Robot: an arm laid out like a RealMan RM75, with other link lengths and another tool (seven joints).
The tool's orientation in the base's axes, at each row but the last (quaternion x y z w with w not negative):
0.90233, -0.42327, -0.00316, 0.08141
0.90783, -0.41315, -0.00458, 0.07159
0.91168, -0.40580, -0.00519, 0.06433
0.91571, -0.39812, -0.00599, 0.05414
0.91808, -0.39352, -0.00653, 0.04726
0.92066, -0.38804, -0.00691, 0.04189
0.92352, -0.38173, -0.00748, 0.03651
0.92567, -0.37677, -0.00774, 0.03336
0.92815, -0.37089, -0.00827, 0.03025
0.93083, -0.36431, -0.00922, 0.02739
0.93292, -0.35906, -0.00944, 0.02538
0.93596, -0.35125, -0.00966, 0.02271
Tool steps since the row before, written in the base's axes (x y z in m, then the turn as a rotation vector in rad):
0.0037, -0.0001, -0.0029, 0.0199, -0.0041, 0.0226
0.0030, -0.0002, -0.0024, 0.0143, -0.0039, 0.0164
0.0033, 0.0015, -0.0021, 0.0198, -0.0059, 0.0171
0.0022, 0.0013, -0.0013, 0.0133, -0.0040, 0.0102
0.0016, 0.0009, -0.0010, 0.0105, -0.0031, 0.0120
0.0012, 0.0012, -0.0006, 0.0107, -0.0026, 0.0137
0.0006, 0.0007, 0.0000, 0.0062, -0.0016, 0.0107
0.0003, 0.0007, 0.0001, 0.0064, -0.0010, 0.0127
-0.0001, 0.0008, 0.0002, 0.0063, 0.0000, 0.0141
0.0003, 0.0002, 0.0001, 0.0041, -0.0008, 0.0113
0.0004, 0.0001, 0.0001, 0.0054, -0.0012, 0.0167
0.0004, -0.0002, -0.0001, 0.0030, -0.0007, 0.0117
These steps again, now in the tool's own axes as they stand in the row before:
0.0023, -0.0032, 0.0026, 0.0173, -0.0092, -0.0232
0.0020, -0.0024, 0.0022, 0.0132, -0.0060, -0.0167
0.0010, -0.0037, 0.0017, 0.0184, -0.0087, -0.0175
0.0005, -0.0026, 0.0011, 0.0123, -0.0059, -0.0105
0.0004, -0.0019, 0.0008, 0.0098, -0.0044, -0.0122
0.0000, -0.0017, 0.0005, 0.0096, -0.0047, -0.0139
-0.0001, -0.0009, -0.0001, 0.0057, -0.0025, -0.0108
-0.0003, -0.0007, -0.0002, 0.0054, -0.0029, -0.0129
-0.0006, -0.0005, -0.0002, 0.0047, -0.0035, -0.0143
0.0001, -0.0003, -0.0001, 0.0036, -0.0015, -0.0114
0.0002, -0.0003, -0.0001, 0.0048, -0.0018, -0.0168
0.0004, -0.0001, 0.0001, 0.0027, -0.0009, -0.0118

